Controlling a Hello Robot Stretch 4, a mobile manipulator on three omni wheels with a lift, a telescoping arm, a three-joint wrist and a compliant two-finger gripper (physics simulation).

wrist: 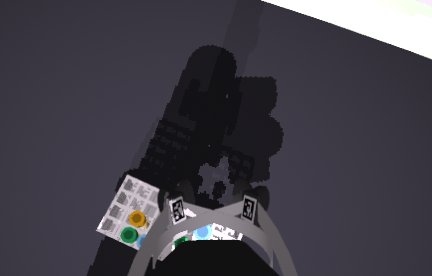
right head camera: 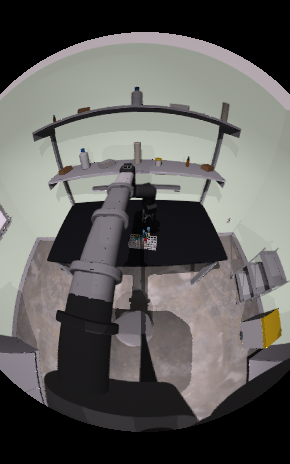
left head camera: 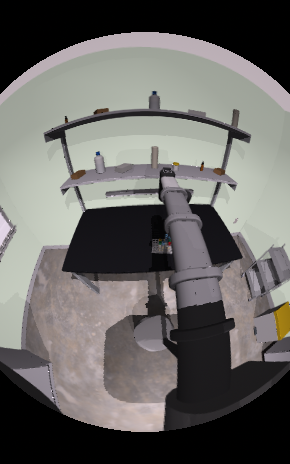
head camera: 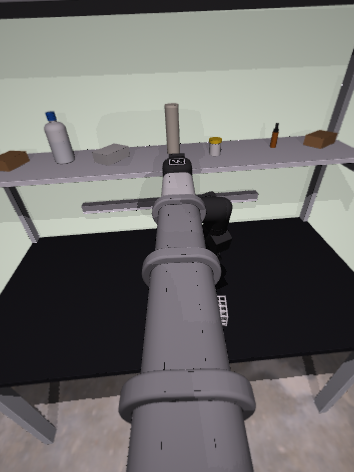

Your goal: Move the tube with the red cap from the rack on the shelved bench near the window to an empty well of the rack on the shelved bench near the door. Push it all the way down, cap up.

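Places are measured from the robot's base along level axes (x ahead, y left, z up), in metres.
Pixels of known places: gripper, between the fingertips: [wrist: 213,194] [right head camera: 147,219]; robot's base, origin of its link: [right head camera: 134,326] [left head camera: 153,331].
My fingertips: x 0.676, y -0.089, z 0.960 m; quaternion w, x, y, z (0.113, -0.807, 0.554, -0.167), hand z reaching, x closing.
For each thing: its middle in the pictures, then the offset to it from my fingertips. Level surfaces: height alone.
- tube with the red cap, middle of its body: [right head camera: 144,242] [left head camera: 168,247] 0.069 m back, 0.010 m left, 0.162 m down
- white rack, middle of its body: [wrist: 173,230] [head camera: 199,310] [right head camera: 142,241] [left head camera: 164,246] 0.035 m back, 0.028 m left, 0.197 m down
- bench top, height of its surface: 0.226 m down
- lower shelf, height of its surface: 0.232 m up
- tall beige cylinder, middle of its body: [head camera: 172,129] [left head camera: 154,156] [right head camera: 137,152] 0.432 m ahead, 0.100 m left, 0.321 m up
- white bottle, middle of its body: [head camera: 58,138] [left head camera: 98,161] [right head camera: 83,157] 0.386 m ahead, 0.535 m left, 0.321 m up
- yellow-lidded jar, middle of its body: [head camera: 215,146] 0.391 m ahead, 0.065 m right, 0.262 m up
- yellow-faced box, middle of its body: [right head camera: 259,329] [left head camera: 272,323] 1.010 m back, 1.501 m right, 0.762 m down
The tube with the red cap [left head camera: 169,244] [right head camera: 145,240] stands in the white rack [head camera: 223,311] [left head camera: 155,246] [right head camera: 151,244] [wrist: 119,205] on the black bench top; it does not show in the wrist view. Orange [wrist: 137,218], green [wrist: 129,234] and blue [wrist: 202,231] caps show in the same rack. My gripper [wrist: 213,194] hangs above the bench behind the rack, tilted so that the wrist view looks toward the bench's back. Its fingers stand partly apart, with dark, shadowed bench top between them. Part of the rack is hidden behind the gripper. The other rack cannot be made out.
My arm [head camera: 181,310] reaches across the bench top [head camera: 90,300] toward the lower shelf [head camera: 145,159]. A tall beige cylinder [head camera: 172,129], a white bottle [head camera: 59,142] and a yellow-lidded jar [head camera: 215,147] stand on it. A step stool [right head camera: 257,275] and yellow-faced box [right head camera: 271,328] stand at the right.
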